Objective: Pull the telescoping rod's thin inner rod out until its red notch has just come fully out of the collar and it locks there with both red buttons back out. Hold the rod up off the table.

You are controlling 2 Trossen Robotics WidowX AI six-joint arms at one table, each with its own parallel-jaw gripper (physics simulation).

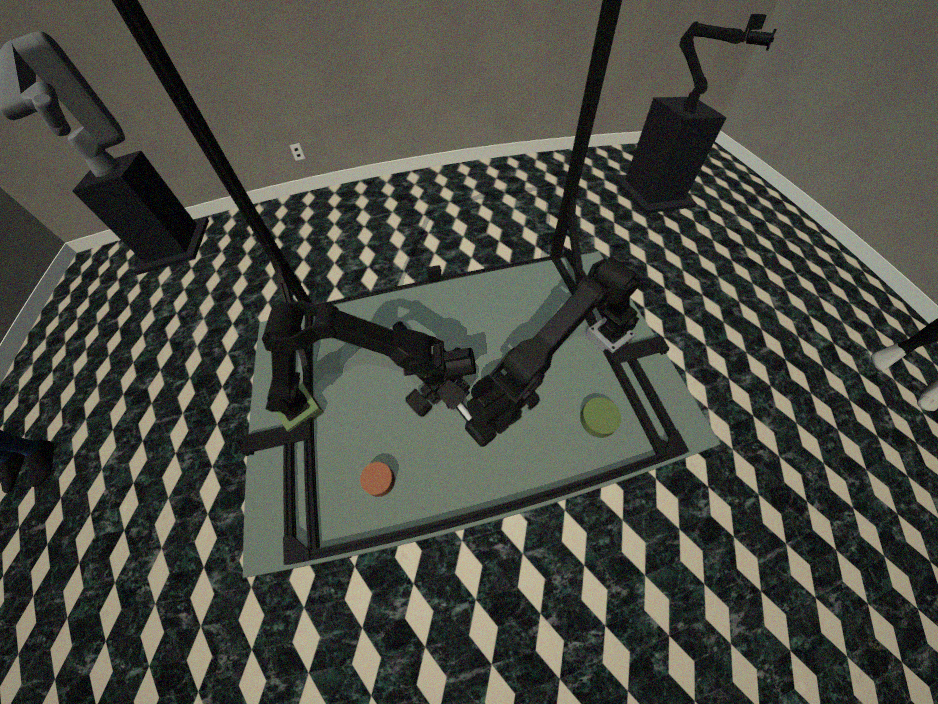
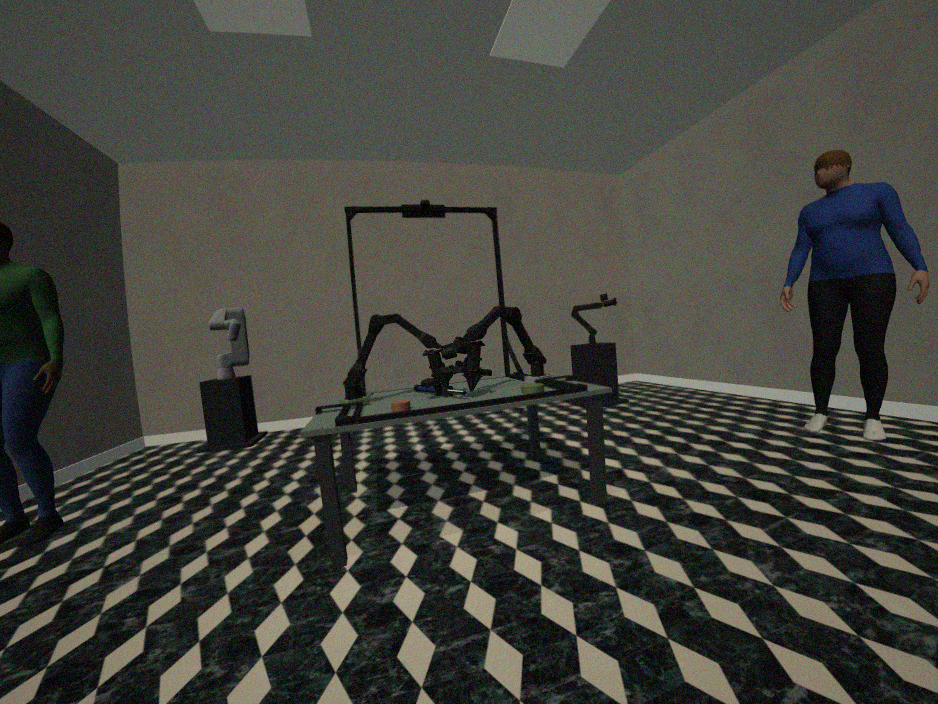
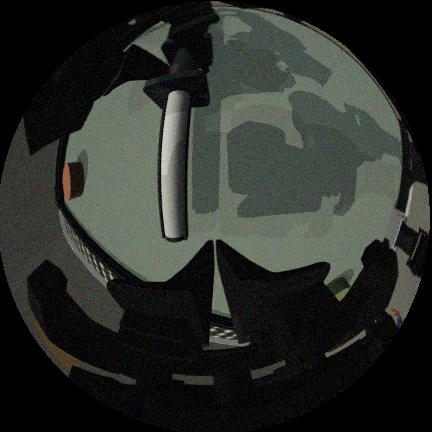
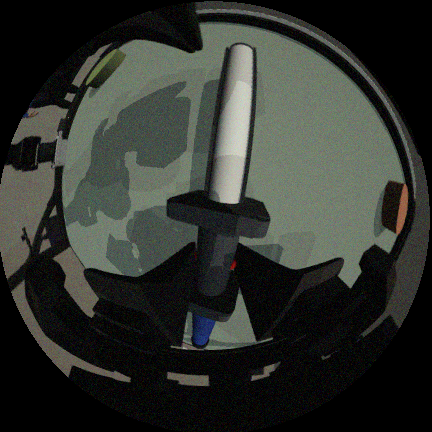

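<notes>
My right gripper (image 4: pixel 212 246) (image 2: pixel 440 392) is shut on the rod's dark collar (image 4: pixel 216 272). The rod lies roughly level, its shadow apart from it on the table. The thin white inner rod (image 4: pixel 232 125) (image 3: pixel 175 165) (image 1: pixel 463 411) (image 2: pixel 455 391) points away from the collar, past a dark flange (image 4: pixel 217 212) (image 3: pixel 177 87). A blue section (image 4: pixel 202 329) (image 2: pixel 425 388) shows at the other end. A red button (image 4: pixel 233 265) shows at the collar's side, with a trace of red opposite. No red notch shows. My left gripper (image 3: pixel 213 244) is shut and empty, beside the white rod's free end and apart from it.
An orange disc (image 1: pixel 376 478) (image 2: pixel 400 406) (image 4: pixel 402 209) lies at the table's front left, and a green disc (image 1: pixel 600 416) (image 2: pixel 531 387) (image 4: pixel 106 67) at the right. Dark frame rails run along the table (image 1: pixel 424 496) edges. Both arms are close together over the middle.
</notes>
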